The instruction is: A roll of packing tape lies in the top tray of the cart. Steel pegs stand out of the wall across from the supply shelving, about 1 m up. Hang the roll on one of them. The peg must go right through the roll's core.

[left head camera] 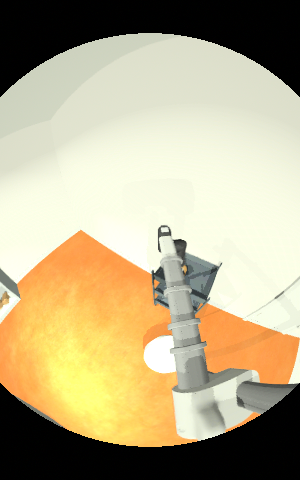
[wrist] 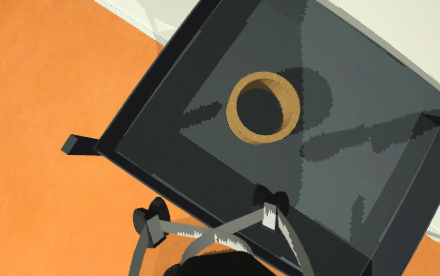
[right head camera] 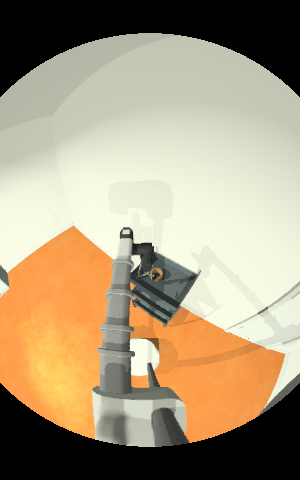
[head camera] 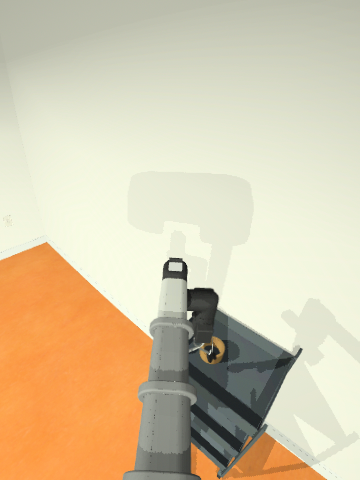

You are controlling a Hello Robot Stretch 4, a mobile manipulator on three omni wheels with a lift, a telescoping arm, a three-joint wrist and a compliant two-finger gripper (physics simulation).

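Places are measured from the robot's base along level axes (x ahead, y left, z up), in centimetres.
Pixels of known places: gripper, fingertip midpoint: point(wrist: 211, 206) point(right head camera: 145, 279) point(head camera: 195, 359); robot's base at its link origin: point(left head camera: 164, 353) point(right head camera: 138, 355).
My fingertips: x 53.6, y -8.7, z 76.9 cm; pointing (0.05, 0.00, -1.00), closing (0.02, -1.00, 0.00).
For each thing: its middle in the pictures, then the offset to it from my fingertips. "*": a spot on its surface instead.
- packing tape at the middle of its body: point(wrist: 261, 109) point(head camera: 212, 350) point(right head camera: 155, 274) point(left head camera: 180, 269) dx +10.7, dy -8.3, dz -10.9 cm
- dark post end at a spot on its surface: point(wrist: 72, 144) * dx +7.3, dy +13.8, dz -1.6 cm
The tan roll of packing tape point(head camera: 222, 350) point(left head camera: 185, 269) point(right head camera: 162, 274) point(wrist: 292, 107) lies flat in the top tray of the dark grey cart point(head camera: 255, 345) point(left head camera: 202, 282) point(right head camera: 177, 282) point(wrist: 350, 175), its core facing up. My gripper point(head camera: 202, 348) point(right head camera: 149, 274) point(wrist: 211, 206) is open and empty. It hangs above the tray, and its fingertips are apart from the roll. In the wrist view the right fingertip overlaps the tray floor and the left one is outside the tray's near edge. The arm covers part of the cart in the head view. The steel pegs do not show.
A pale wall point(head camera: 280, 200) point(right head camera: 225, 200) stands close behind the cart. The cart has lower shelves, and a dark post end point(wrist: 72, 144) sticks out at its corner. A white round object point(left head camera: 159, 354) point(right head camera: 145, 357) stands near the arm's underside. Part of a grey-white unit point(left head camera: 10, 295) shows at far left.
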